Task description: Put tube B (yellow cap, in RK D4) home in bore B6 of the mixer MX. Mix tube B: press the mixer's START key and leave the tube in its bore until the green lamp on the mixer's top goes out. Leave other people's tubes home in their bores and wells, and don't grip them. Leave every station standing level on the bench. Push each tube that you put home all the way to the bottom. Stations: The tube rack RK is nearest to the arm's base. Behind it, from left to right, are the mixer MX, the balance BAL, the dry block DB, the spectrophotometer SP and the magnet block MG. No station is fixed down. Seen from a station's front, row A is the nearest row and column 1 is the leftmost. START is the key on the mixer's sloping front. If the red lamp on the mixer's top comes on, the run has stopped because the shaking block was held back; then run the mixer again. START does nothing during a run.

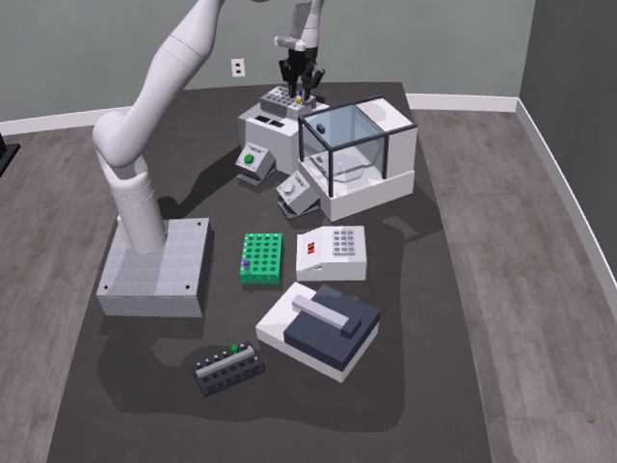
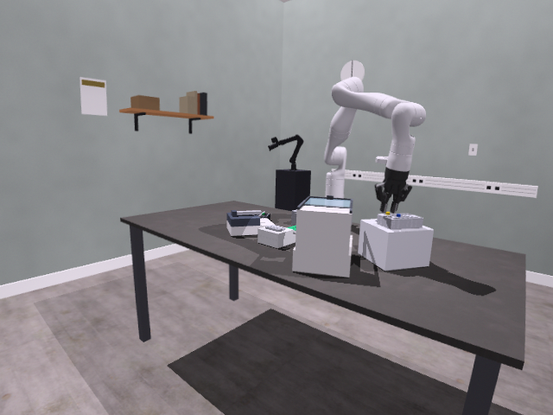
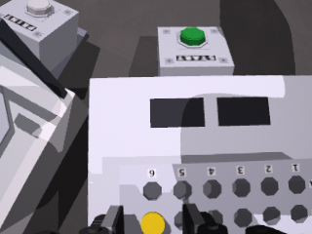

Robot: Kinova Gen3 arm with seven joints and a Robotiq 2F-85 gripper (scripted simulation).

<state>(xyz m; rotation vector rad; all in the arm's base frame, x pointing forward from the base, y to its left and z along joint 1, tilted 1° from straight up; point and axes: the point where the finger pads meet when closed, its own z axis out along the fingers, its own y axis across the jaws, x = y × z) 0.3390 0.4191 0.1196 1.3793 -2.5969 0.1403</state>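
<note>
Right now the tube B is 40 mm below my hand. From my hand the other things lie so: dry block (420 mm to the right, 170 mm below, 80 mm ahead); blue-capped tube (40 mm to the left, 40 mm below); grey bore block (50 mm below, 30 mm to the left, 30 mm behind).
</note>
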